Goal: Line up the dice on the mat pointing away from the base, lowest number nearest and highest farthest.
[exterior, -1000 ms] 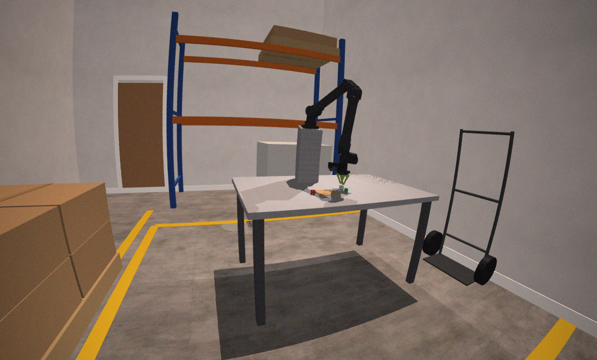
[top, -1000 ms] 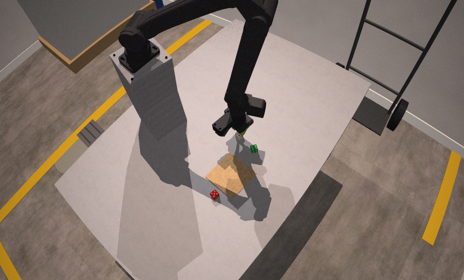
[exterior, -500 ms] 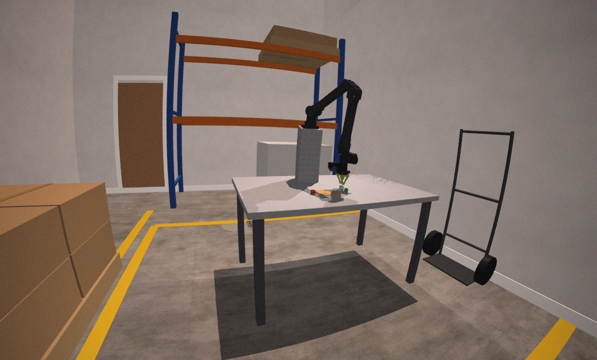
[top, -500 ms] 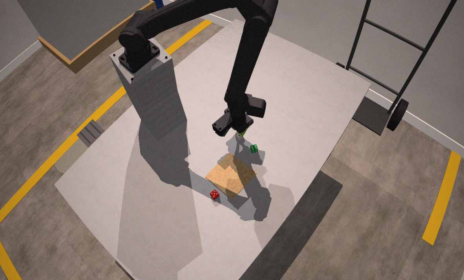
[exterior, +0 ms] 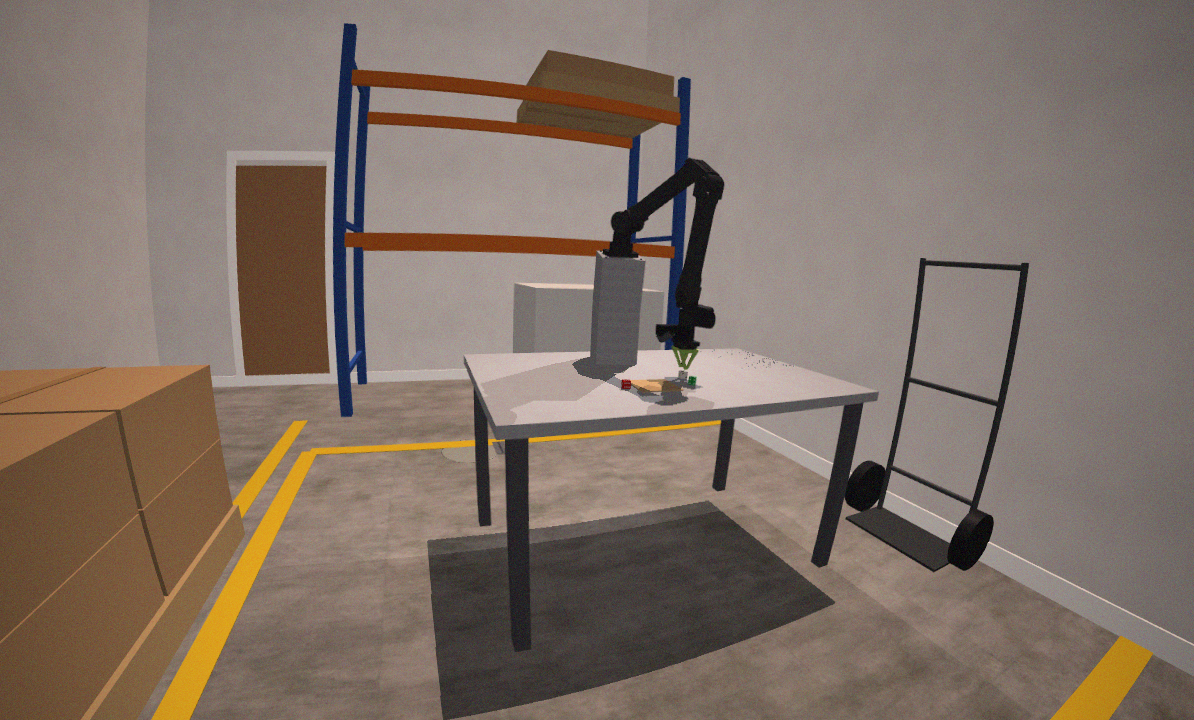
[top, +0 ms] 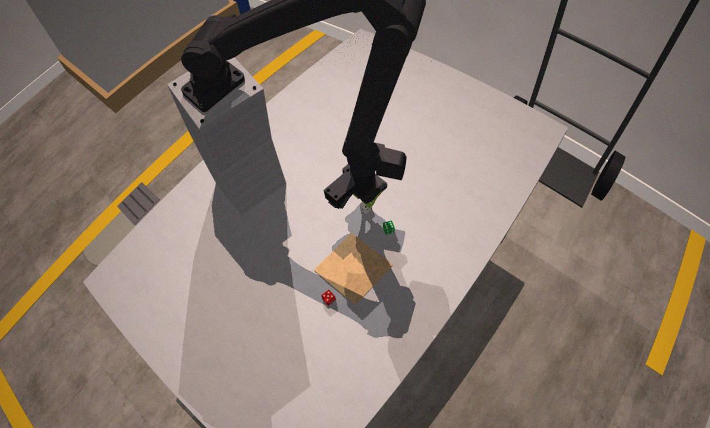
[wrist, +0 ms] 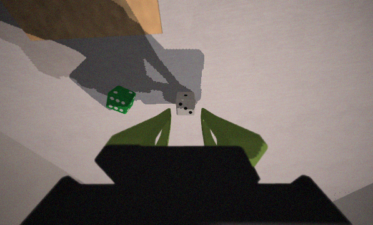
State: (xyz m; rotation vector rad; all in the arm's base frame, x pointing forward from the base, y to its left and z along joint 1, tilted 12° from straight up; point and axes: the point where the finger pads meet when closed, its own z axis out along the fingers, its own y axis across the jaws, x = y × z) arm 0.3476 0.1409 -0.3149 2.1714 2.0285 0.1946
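Right now my hand is 30 mm above the white die. Also, from my hand: red die 250 mm to the right, 100 mm ahead, 30 mm below; then green die 90 mm ahead, 30 mm below, 10 mm to the right; then tan mat 150 mm to the right, 90 mm ahead, 40 mm below.
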